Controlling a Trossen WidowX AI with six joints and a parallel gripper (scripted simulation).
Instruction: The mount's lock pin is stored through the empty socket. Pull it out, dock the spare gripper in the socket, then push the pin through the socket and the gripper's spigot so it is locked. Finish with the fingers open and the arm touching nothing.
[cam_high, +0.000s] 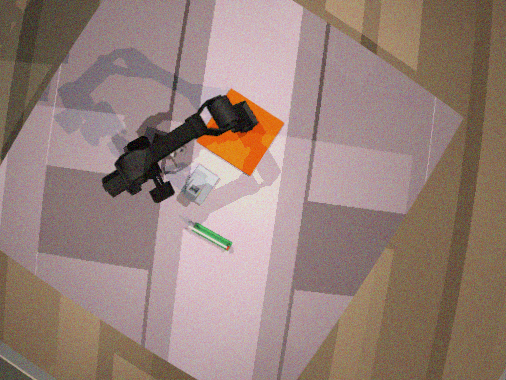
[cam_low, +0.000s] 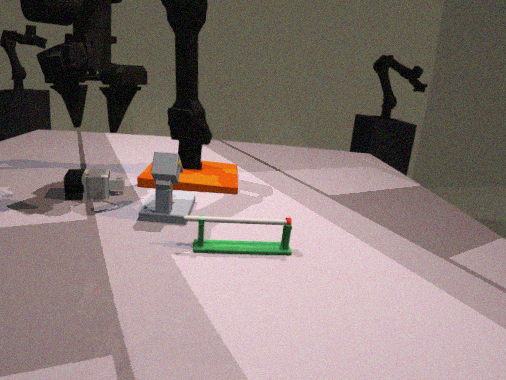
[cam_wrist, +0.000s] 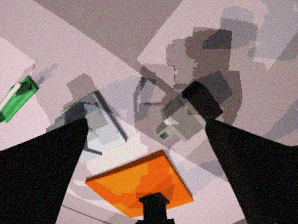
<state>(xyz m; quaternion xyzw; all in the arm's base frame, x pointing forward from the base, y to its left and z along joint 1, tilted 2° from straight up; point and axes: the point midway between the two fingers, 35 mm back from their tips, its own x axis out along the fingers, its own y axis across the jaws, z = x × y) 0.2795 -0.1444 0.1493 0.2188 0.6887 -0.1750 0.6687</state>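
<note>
My gripper tip is now 120 mm above the spare gripper, 80 mm past it and 30 mm to the left of it. Round my gripper tip: green rack: 240 mm to the left, 120 mm below, 110 mm ahead; grey mount: 120 mm to the left, 90 mm below.
</note>
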